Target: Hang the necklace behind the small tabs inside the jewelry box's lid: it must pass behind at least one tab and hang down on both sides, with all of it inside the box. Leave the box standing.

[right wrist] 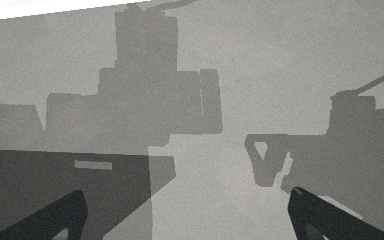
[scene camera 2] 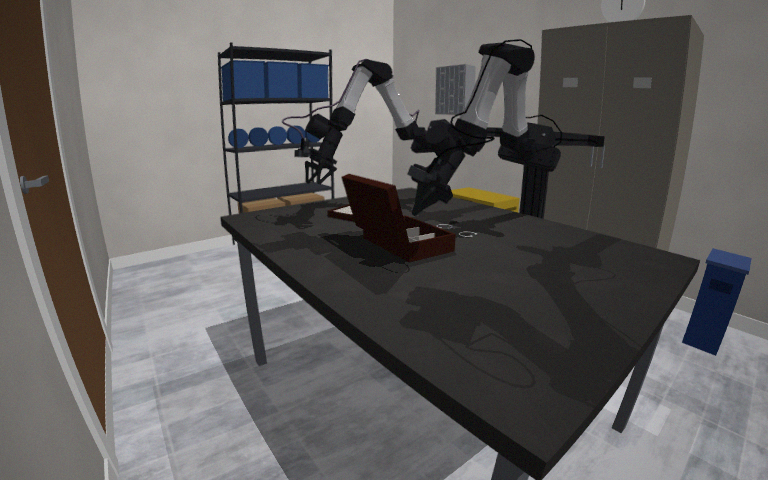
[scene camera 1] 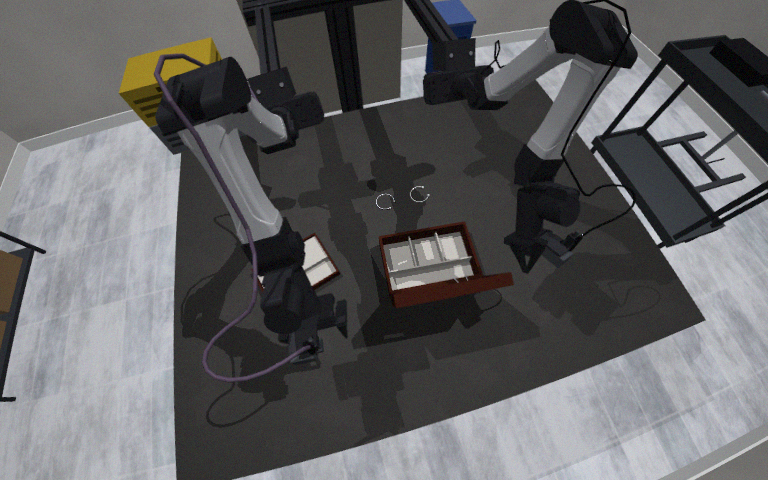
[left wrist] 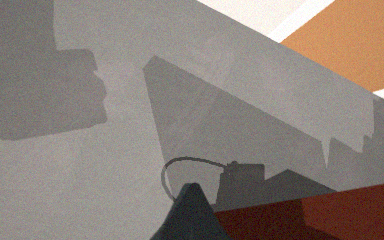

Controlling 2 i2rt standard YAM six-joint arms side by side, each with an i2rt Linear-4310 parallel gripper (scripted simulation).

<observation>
In view: my left gripper (scene camera 1: pixel 525 272), my right gripper (scene camera 2: pixel 312 183) and a jewelry box (scene camera 1: pixel 416 273).
The jewelry box also shows in scene camera 2 (scene camera 2: pixel 375 206). My left gripper is seen too in scene camera 2 (scene camera 2: pixel 413 214) and in the left wrist view (left wrist: pixel 191 193). My right gripper also shows in the right wrist view (right wrist: pixel 188 199). The right wrist view misses the jewelry box: it is out of frame.
</observation>
